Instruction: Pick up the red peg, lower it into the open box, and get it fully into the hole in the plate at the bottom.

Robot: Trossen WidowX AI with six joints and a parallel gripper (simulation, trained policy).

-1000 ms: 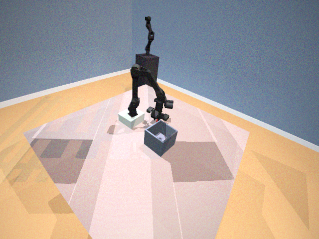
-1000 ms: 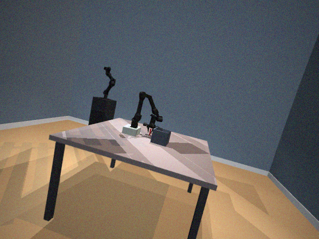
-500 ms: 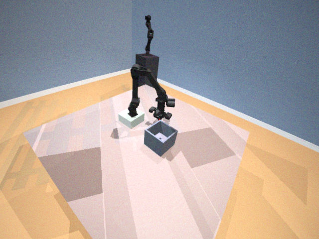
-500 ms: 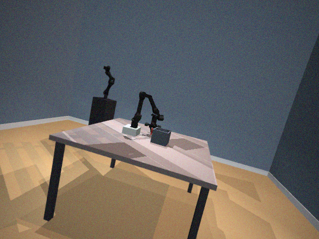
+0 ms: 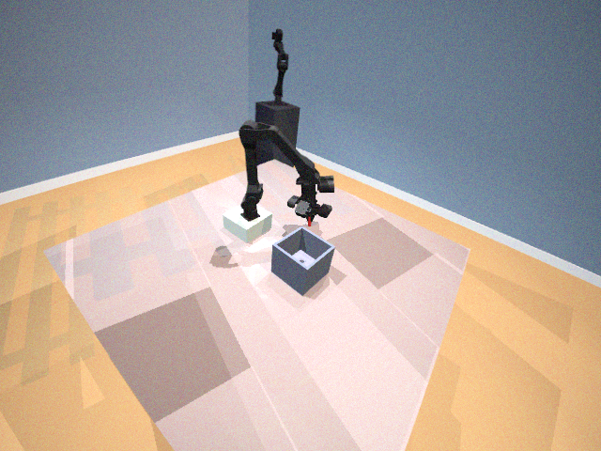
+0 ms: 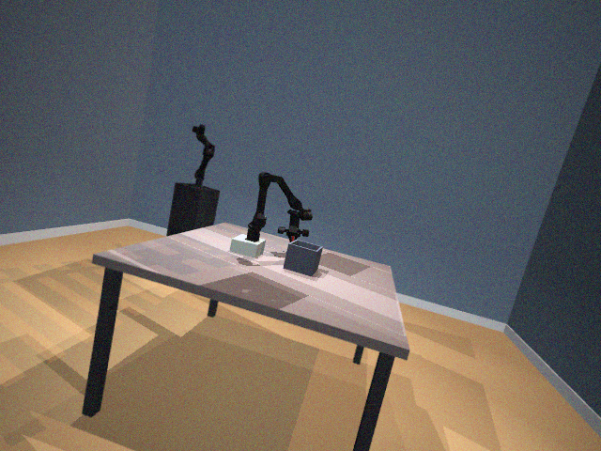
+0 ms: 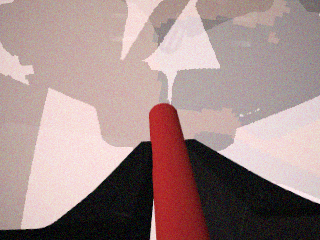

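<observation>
Right now my gripper tip is 190 mm to the left of the pale plate, 150 mm short of it and 30 mm above it. Round my gripper tip: red peg (20 mm above).
</observation>
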